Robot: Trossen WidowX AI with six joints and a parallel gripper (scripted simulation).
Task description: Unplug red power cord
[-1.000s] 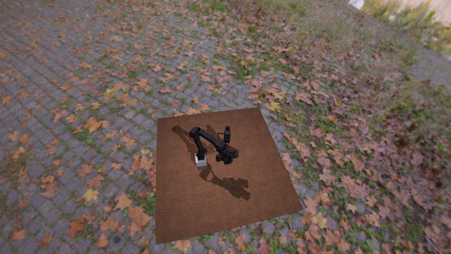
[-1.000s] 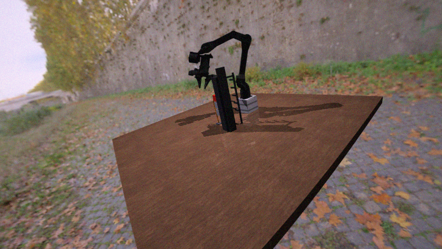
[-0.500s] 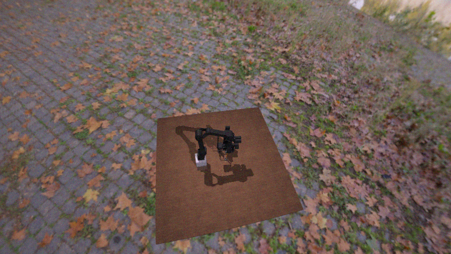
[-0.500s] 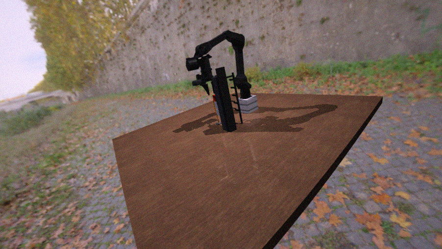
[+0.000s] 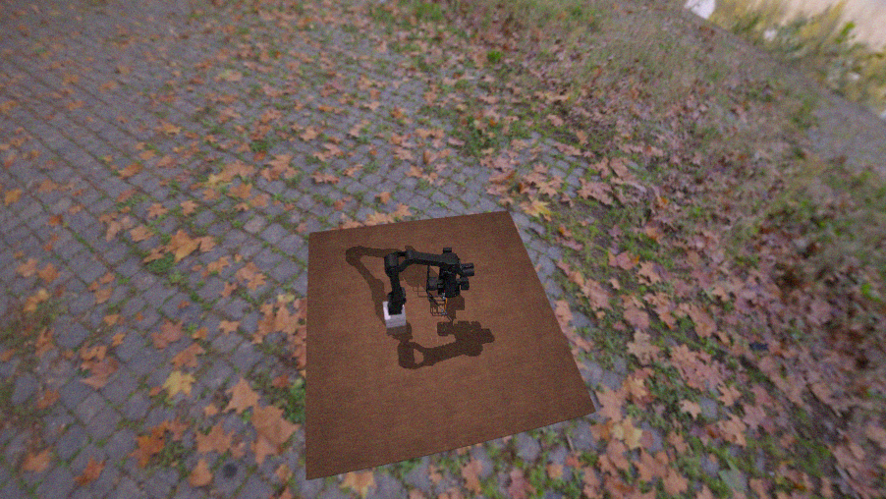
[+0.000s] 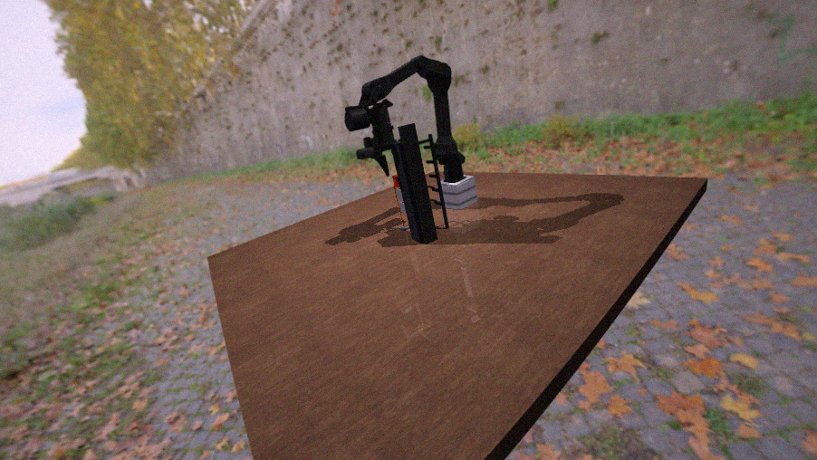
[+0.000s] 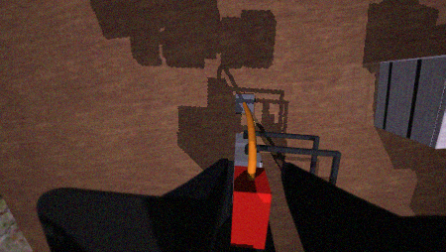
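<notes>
Now: the red plug 6 cm to the left of my gripper tip and 1 cm below it.
</notes>
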